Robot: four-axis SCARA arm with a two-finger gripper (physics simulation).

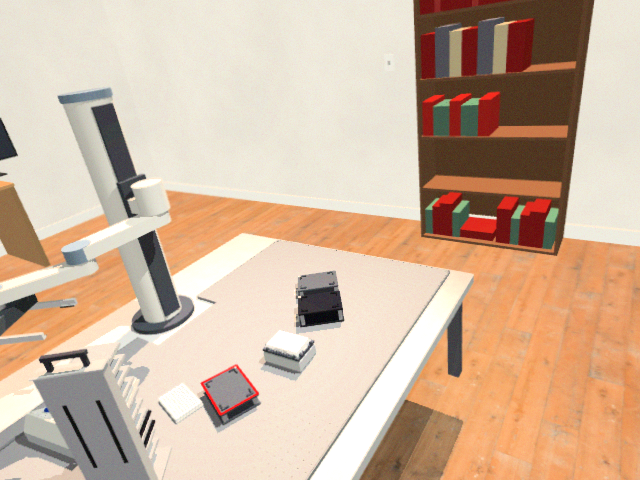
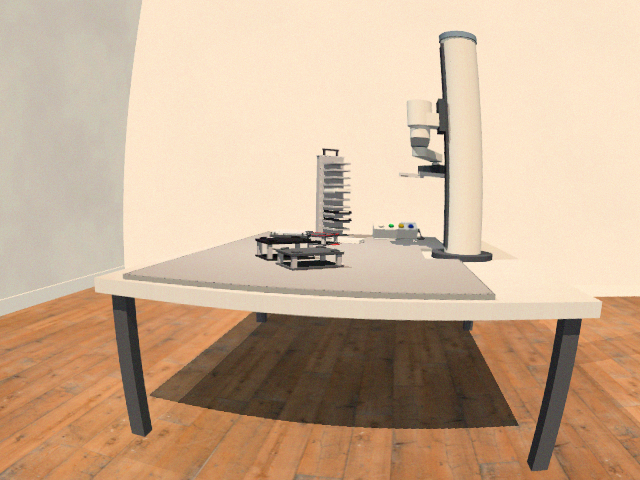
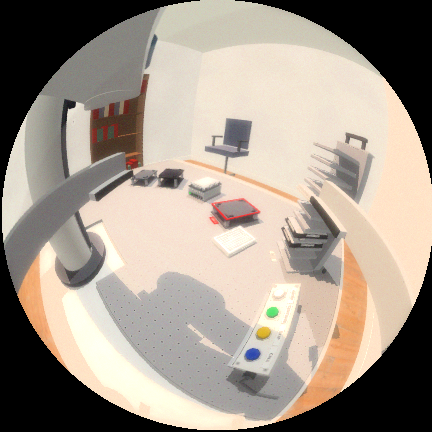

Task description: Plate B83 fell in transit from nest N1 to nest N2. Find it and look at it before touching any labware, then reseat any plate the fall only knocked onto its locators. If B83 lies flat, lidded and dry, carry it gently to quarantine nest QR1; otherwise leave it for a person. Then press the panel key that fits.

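Frame: origin at the arm's base, x ahead, y left, z up, level; millimetres.
Where they show: gripper, between the fingertips: (image 1: 60,317) (image 2: 409,173) (image 3: 221,169); arm's base, origin of its link: (image 1: 164,315) (image 2: 462,257) (image 3: 78,257).
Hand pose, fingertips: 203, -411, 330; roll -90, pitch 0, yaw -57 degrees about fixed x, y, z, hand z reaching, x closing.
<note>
Things, the pixels of their top centre, and the offset from my fingertips, as dx, dy, dz. "spot": a spot on its surface instead.
- red-rimmed nest, centre of its top: (image 1: 228,386) (image 3: 235,206) (image 2: 315,232) +402, +194, -271
- black nest, centre of its top: (image 2: 284,237) (image 1: 319,300) (image 3: 170,171) +425, +660, -253
- grey nest, centre of its top: (image 2: 309,248) (image 1: 317,279) (image 3: 143,172) +316, +806, -266
- key panel, centre of its top: (image 3: 282,322) (image 1: 56,417) (image 2: 395,221) +60, -132, -233
- small red tag, a spot on its surface: (image 3: 214,220) spot: +312, +225, -315
A white plate (image 1: 180,402) (image 3: 235,241) lies flat on the mat beside the red-rimmed nest (image 1: 230,389) (image 3: 236,209); no label is readable and I cannot tell whether it is lidded. Another white plate (image 1: 288,341) (image 3: 206,183) sits on a pale device; its exact seating is unclear. A black nest (image 1: 320,302) (image 3: 171,174) and a grey nest (image 1: 317,281) (image 2: 310,252) (image 3: 144,176) show no plate. The key panel (image 2: 393,230) (image 3: 270,345) has white, green, yellow and blue keys. My gripper (image 1: 54,320) (image 2: 408,175) (image 3: 221,169) is open and empty, high above the table.
A tall shelved rack (image 1: 82,413) (image 2: 320,196) (image 3: 365,165) stands near the white plate, with two dark-edged pieces low in it. The arm's column (image 1: 100,165) (image 2: 463,144) (image 3: 47,165) stands at the table's side. A small red tag (image 3: 214,220) lies by the red-rimmed nest.
</note>
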